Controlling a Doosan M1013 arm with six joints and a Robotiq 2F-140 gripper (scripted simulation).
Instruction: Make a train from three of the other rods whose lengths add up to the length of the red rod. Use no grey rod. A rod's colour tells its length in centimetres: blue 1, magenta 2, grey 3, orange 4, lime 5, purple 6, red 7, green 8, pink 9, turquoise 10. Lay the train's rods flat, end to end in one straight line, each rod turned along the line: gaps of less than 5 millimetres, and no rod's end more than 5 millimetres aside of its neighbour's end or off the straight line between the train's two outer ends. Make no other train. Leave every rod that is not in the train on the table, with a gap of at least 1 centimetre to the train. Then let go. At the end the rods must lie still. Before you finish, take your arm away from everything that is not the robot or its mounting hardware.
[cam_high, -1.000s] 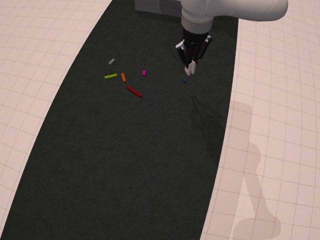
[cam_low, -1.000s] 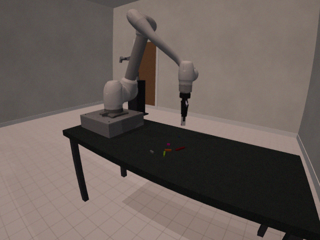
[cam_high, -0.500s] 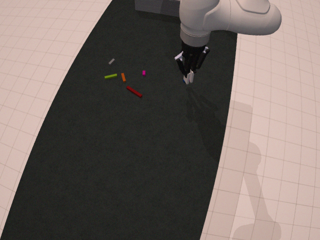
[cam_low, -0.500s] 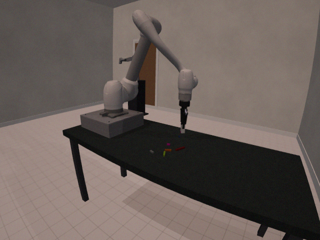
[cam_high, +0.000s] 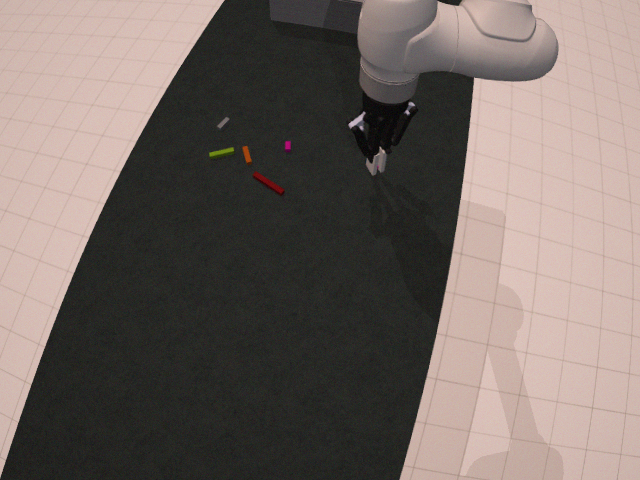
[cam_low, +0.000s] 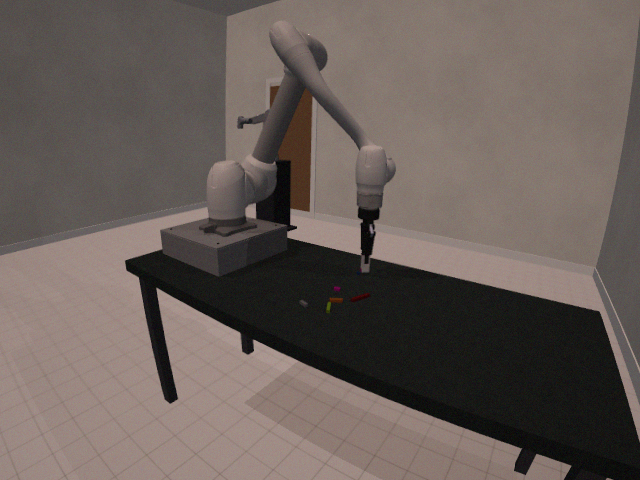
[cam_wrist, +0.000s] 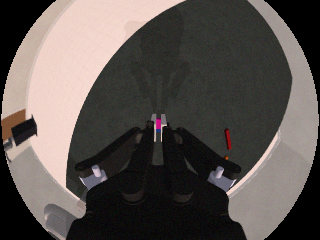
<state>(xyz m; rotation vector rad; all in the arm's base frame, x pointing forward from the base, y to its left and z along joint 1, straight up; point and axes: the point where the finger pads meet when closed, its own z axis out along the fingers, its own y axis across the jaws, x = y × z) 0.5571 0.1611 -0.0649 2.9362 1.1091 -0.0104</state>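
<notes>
The blue rod is 4 cm below my hand, 2 cm behind it and 1 cm to the right of it. Round my hand: red rod 18 cm to the right, 9 cm ahead, 4 cm below; lime rod 30 cm to the right, 4 cm below, 4 cm ahead; orange rod 25 cm to the right, 4 cm below, 4 cm ahead.
</notes>
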